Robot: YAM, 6 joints.
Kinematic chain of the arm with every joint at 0, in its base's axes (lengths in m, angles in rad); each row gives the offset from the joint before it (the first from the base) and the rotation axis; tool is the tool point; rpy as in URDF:
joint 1: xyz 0 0 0.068 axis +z
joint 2: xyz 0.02 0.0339 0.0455 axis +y
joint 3: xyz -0.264 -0.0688 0 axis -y
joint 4: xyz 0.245 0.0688 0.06 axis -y
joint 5: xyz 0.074 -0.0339 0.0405 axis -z
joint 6: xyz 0.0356 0 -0.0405 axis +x
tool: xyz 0 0 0 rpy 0 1.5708 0
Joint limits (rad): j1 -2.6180..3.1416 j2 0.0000..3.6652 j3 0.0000..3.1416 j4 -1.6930..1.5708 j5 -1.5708..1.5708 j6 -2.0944..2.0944
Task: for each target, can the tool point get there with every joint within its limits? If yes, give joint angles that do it. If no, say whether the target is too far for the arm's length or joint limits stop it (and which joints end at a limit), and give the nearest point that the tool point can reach.
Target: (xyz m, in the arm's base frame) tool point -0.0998 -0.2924 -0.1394
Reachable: yes | joints -1.8797 2.7442 1.1489 -0.0538 0.1749 -1.4926
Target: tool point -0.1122 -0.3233 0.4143
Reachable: yes | joints -1.8049 1.5450 1.5342 -0.2344 1.2792 0.3529
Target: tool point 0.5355 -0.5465 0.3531
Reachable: no: too far | nearest point 0.4310 -0.4398 0.3051 | short by 0.157 m
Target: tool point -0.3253 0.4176 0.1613
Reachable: yes | joints 2.2558 2.6382 2.4951 -1.1745 0.3519 -0.4067
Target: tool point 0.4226 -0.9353 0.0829
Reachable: no: too far | nearest point 0.2658 -0.5883 0.0945 | short by 0.381 m
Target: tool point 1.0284 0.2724 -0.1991
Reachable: no: too far | nearest point 0.5989 0.1586 -0.0660 | short by 0.464 m
